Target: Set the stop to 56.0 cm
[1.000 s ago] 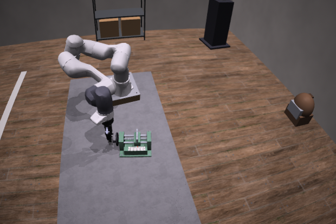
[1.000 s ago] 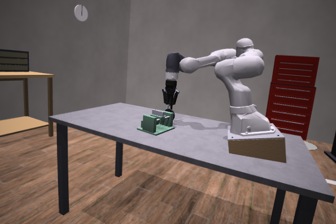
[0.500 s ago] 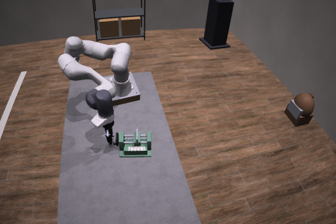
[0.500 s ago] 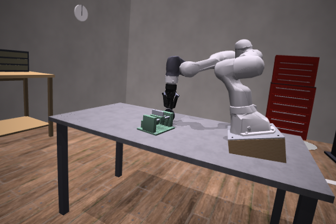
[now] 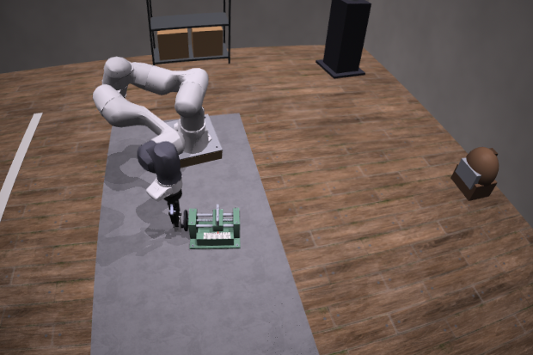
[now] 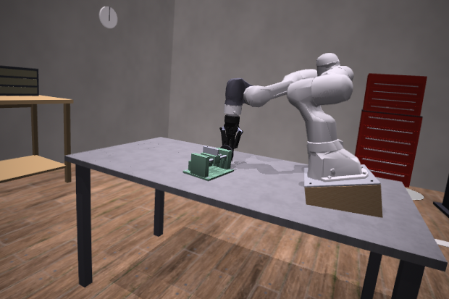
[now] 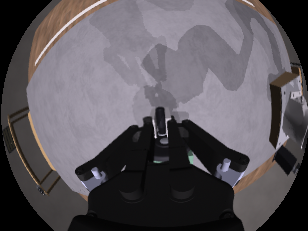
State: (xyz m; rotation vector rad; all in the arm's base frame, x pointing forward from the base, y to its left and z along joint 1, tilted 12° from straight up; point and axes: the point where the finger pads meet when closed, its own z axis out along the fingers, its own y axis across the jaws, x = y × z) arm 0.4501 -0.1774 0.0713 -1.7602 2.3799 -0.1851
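Now: hand 2 cm to the right of the black handwheel and 1 cm above it. Also, from my hand: stop carriage (6 cm ahead, 15 cm to the left, 3 cm above).
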